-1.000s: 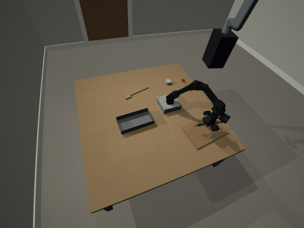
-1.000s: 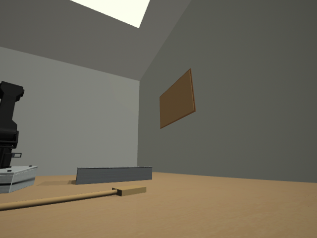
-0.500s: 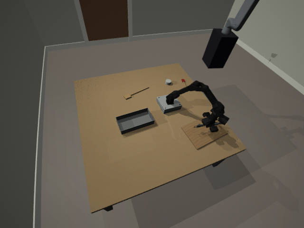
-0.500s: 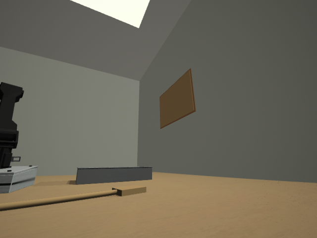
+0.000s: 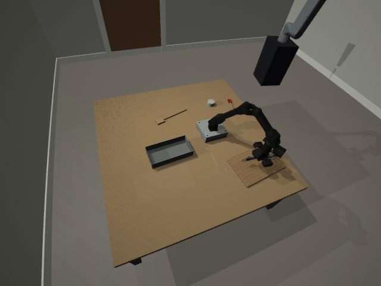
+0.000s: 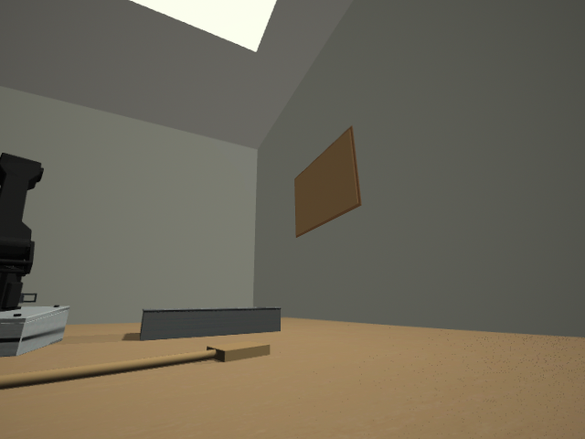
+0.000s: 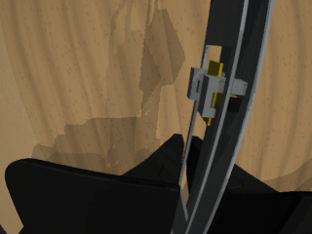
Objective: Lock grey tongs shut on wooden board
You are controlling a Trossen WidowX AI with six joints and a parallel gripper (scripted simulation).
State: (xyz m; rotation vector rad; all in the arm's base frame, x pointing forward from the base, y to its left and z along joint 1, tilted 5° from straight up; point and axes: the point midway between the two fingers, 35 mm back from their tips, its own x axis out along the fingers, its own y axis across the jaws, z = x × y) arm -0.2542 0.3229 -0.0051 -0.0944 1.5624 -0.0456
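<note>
Now: the wooden board 40 mm below my gripper tip. Round my gripper tip: small white cylinder (180 mm ahead, 660 mm to the right, 30 mm below); roasting tin (610 mm ahead, 160 mm to the right, 20 mm below); red-tipped brush (10 mm behind, 640 mm to the right, 40 mm below).
</note>
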